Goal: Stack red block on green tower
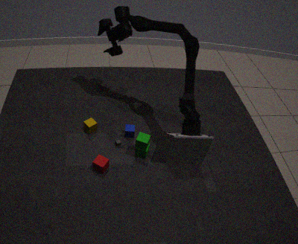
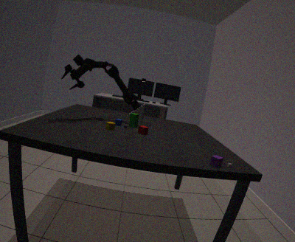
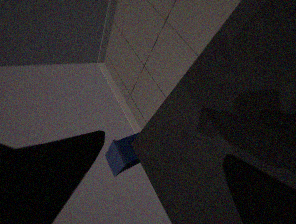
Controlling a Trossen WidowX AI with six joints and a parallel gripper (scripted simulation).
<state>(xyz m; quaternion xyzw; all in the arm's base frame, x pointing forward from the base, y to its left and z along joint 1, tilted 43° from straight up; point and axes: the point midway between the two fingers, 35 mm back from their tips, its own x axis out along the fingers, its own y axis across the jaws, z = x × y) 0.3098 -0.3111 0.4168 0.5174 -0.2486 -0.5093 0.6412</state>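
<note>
Now: the red block 5 cm ahead of my gripper tip, 56 cm to the left of it and 21 cm below it. The rest, counted from my gripper tip: blue cube: 9 cm behind, 40 cm to the left, 21 cm below; yellow cube: 7 cm ahead, 35 cm to the left, 21 cm below; small grey piece: 4 cm behind, 45 cm to the left, 22 cm below.
</note>
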